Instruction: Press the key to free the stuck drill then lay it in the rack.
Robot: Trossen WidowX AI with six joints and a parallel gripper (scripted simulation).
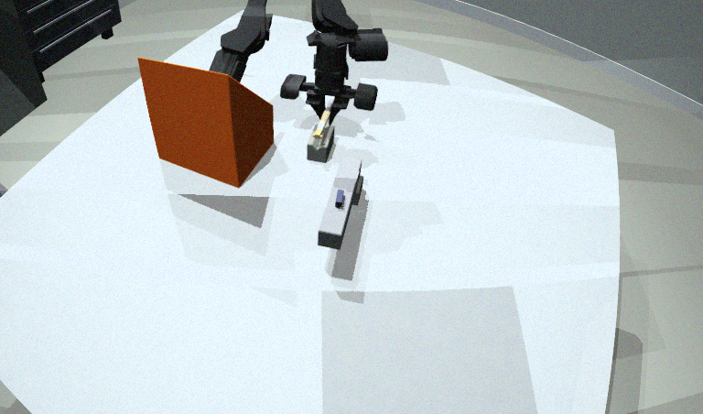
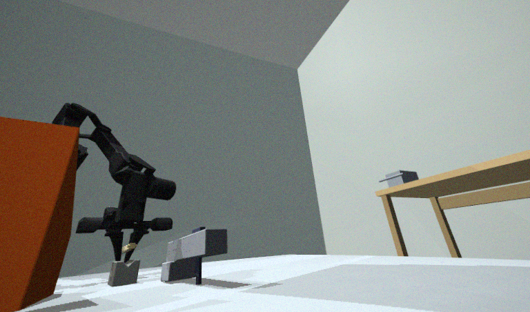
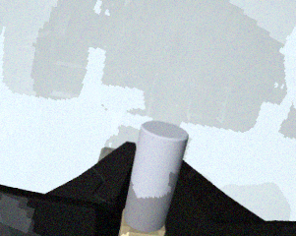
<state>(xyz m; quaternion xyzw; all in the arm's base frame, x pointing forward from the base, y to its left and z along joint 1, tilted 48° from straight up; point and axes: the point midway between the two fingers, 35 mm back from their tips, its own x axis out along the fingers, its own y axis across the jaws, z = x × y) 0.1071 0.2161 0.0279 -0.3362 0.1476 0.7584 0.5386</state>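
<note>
Now: the drill 10 mm ahead of my gripper tip, 40 mm to the right of it and 30 mm above it. Also, from my gripper tip: blue key (160 mm ahead, 200 mm to the right, 20 mm above); then rack (20 mm ahead, 50 mm to the right, 10 mm below); then housing (150 mm ahead, 180 mm to the right, 20 mm above).
</note>
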